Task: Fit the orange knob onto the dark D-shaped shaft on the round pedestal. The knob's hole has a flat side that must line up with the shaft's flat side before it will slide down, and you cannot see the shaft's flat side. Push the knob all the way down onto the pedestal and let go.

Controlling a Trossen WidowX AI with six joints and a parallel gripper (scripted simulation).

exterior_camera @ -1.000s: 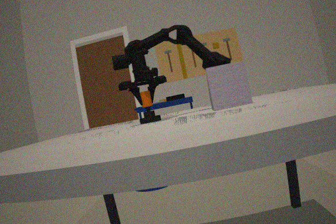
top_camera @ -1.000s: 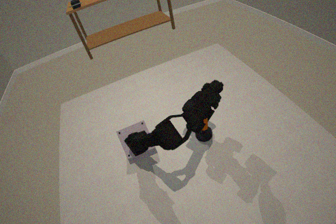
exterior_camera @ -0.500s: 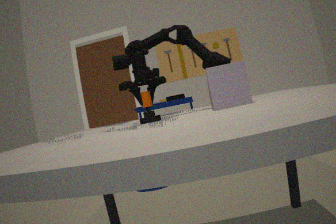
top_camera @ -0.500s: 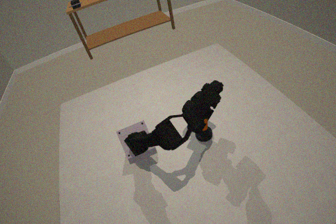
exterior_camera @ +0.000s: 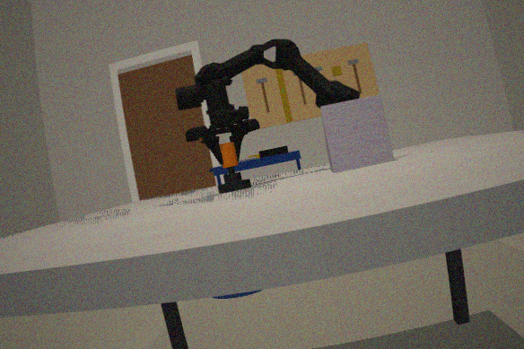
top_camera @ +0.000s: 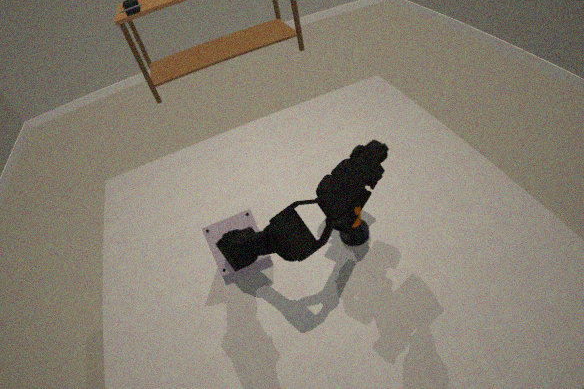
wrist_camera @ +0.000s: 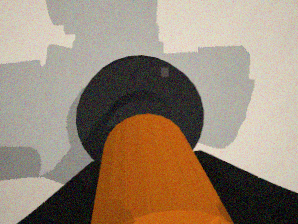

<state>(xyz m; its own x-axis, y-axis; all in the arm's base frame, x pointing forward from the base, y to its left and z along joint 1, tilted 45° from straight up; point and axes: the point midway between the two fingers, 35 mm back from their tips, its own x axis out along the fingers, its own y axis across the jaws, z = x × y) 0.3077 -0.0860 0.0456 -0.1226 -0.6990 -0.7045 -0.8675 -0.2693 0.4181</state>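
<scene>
The orange knob lies 2 cm above my gripper tip. From my gripper tip the other things lie so: round pedestal 4 cm below.
</scene>
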